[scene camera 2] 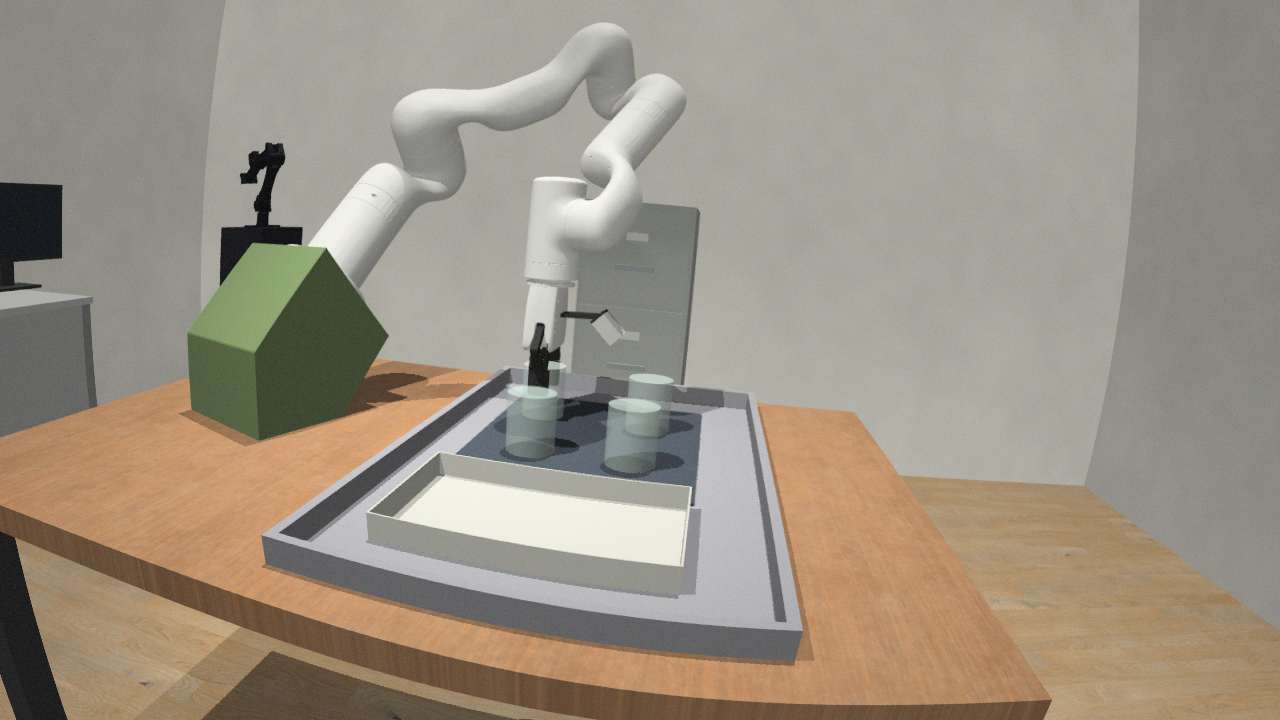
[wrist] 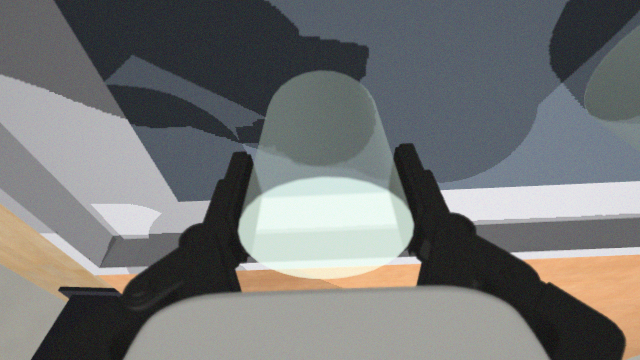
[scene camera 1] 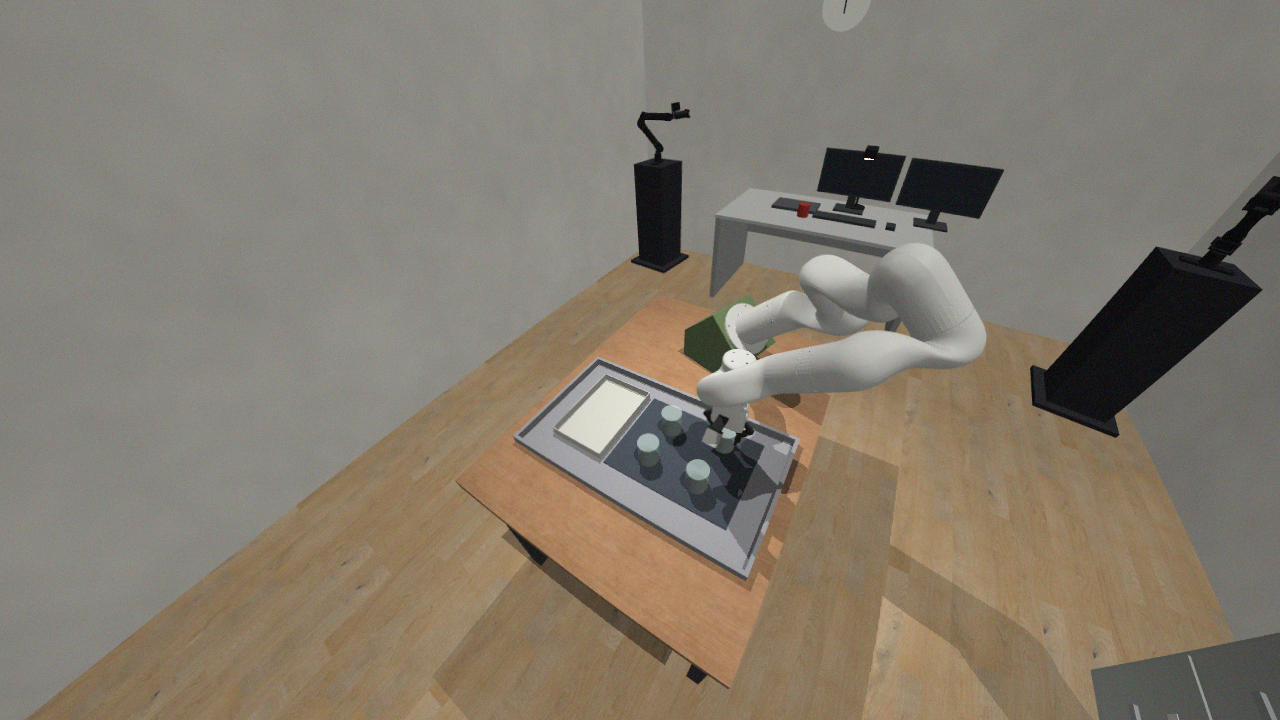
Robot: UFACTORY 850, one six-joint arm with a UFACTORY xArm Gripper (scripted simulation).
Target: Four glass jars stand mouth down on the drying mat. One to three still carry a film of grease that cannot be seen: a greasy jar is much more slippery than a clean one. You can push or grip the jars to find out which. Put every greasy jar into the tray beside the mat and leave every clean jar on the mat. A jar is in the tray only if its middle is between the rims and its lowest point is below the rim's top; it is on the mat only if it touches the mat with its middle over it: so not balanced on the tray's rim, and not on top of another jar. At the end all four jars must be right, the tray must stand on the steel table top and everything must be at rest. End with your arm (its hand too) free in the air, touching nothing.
Observation:
In view: my gripper (scene camera 2: 543,390), a jar (scene camera 2: 531,411), a cream tray (scene camera 2: 603,529), a jar (scene camera 2: 557,375), a jar (scene camera 2: 632,431) and a jar (scene camera 2: 655,388).
The cream tray shows as well in scene camera 1 (scene camera 1: 603,413). My gripper also shows in the wrist view (wrist: 323,170) and in scene camera 1 (scene camera 1: 725,437). The wrist view does not show the cream tray: it is out of frame.

